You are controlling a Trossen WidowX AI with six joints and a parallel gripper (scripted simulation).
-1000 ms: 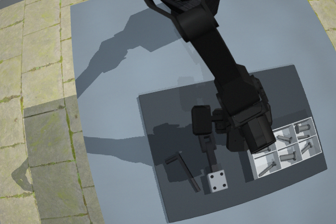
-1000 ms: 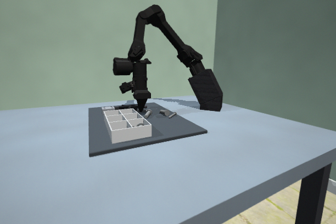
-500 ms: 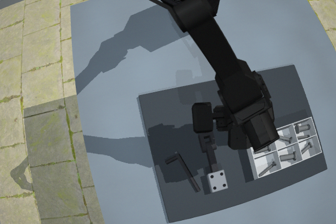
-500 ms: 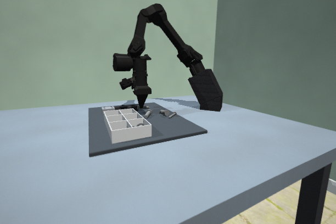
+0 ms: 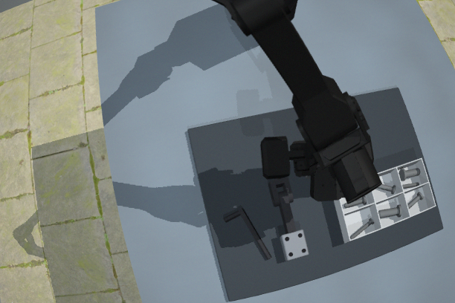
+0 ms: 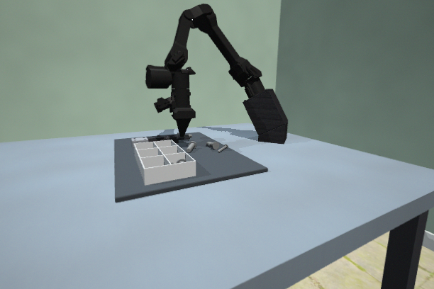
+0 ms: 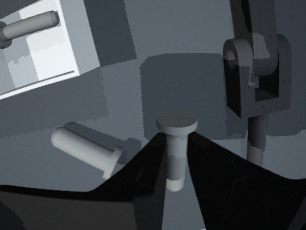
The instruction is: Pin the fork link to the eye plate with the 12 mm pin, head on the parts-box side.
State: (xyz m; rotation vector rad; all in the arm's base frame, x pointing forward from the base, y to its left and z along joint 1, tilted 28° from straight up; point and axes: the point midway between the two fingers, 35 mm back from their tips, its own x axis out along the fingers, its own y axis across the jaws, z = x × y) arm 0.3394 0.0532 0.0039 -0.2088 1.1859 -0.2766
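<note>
The headed pin lies 30 mm below my hand and 10 mm behind it. Also, from my hand: dark L-shaped bar: 130 mm to the right, 70 mm ahead, 60 mm below; eye plate bar: 60 mm below, 50 mm to the right, 50 mm ahead; base block: 130 mm ahead, 50 mm to the right, 50 mm below.
</note>
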